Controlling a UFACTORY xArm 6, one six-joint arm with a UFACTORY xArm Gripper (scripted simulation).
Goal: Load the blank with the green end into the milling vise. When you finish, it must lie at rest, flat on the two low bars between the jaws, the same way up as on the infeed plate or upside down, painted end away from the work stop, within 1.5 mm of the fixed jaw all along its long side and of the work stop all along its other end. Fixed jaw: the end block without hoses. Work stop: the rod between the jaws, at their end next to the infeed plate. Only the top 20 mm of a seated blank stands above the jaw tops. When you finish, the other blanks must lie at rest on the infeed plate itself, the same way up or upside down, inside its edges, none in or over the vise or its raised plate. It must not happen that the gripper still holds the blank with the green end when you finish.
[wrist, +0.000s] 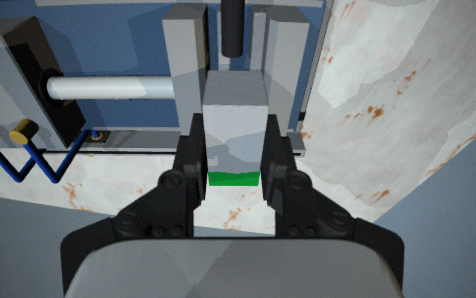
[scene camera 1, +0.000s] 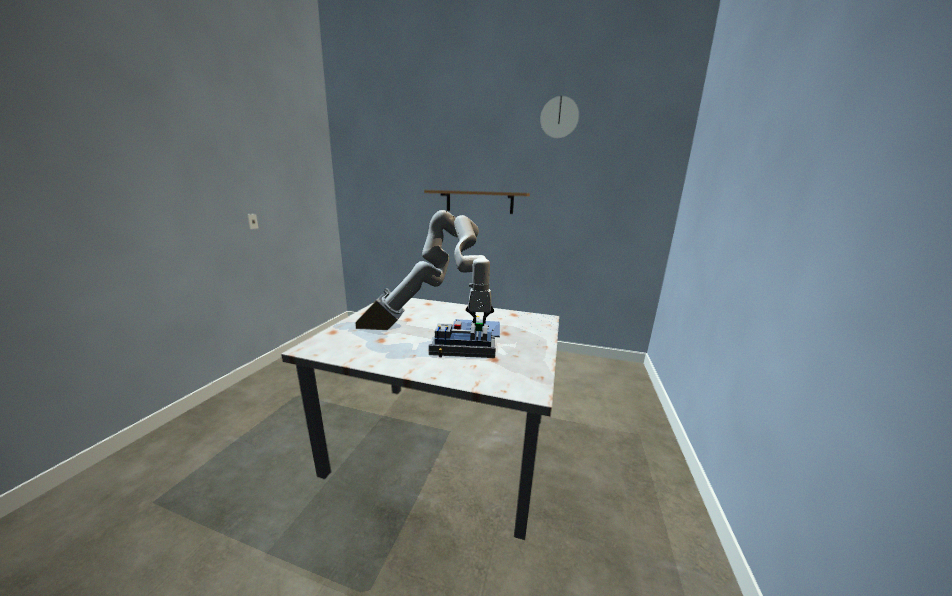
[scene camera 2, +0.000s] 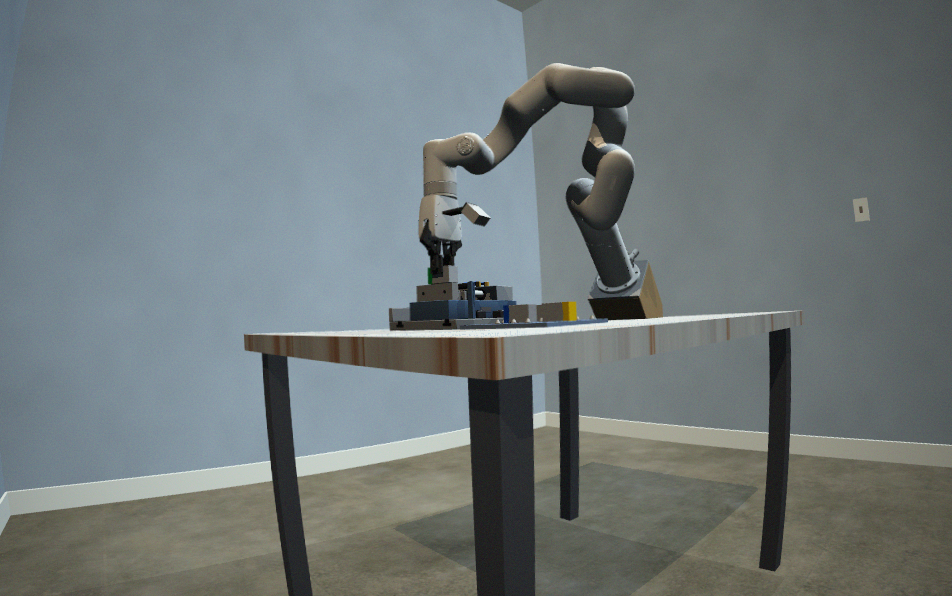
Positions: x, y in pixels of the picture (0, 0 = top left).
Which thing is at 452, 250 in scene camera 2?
My gripper.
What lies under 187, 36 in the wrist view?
A moving jaw.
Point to a green-ended blank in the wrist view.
235, 106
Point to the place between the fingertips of my gripper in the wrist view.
234, 133
